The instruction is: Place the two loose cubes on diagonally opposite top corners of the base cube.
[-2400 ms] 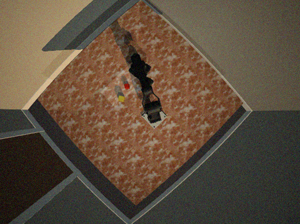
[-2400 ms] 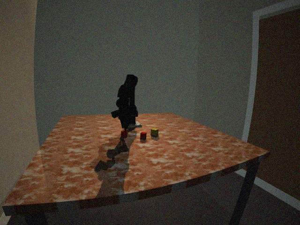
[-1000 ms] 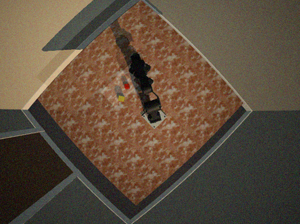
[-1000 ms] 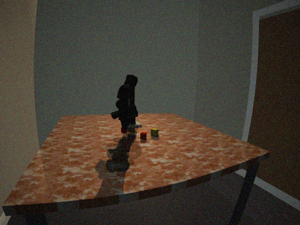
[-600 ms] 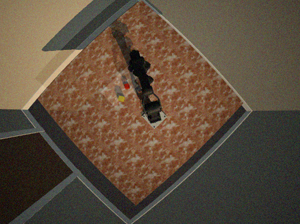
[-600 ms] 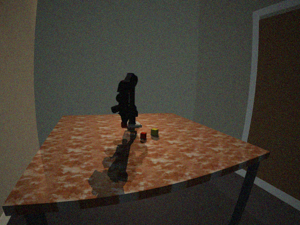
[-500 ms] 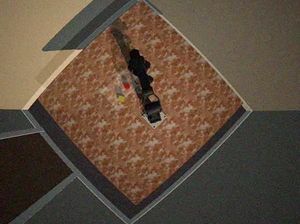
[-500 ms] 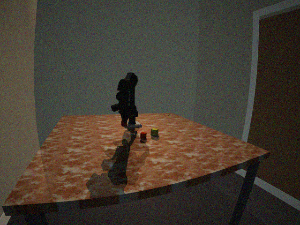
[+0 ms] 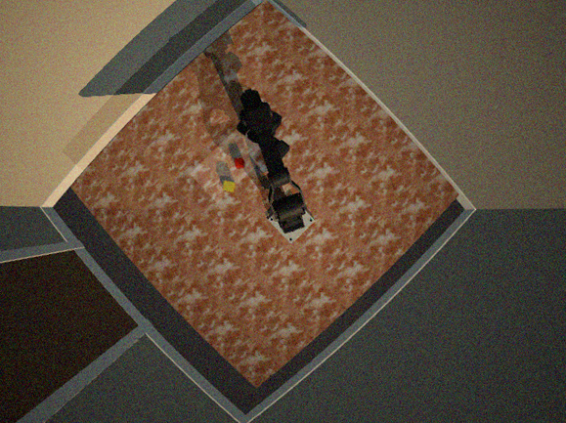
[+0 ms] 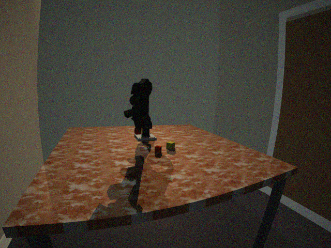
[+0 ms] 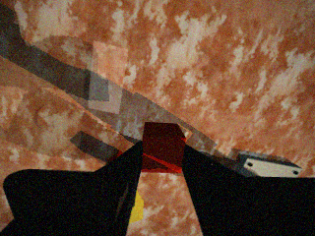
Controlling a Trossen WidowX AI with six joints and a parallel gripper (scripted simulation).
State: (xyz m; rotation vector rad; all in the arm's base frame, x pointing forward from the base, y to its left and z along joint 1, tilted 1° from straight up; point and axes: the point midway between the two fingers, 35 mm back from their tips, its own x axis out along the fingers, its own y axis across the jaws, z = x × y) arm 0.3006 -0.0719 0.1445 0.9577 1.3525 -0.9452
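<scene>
Right now the yellow base cube is 210 mm to the left of my gripper tip, 100 mm below it and 30 mm behind it. Also, from my gripper tip: red cube 120 mm to the left, 110 mm below, 30 mm ahead.
</scene>
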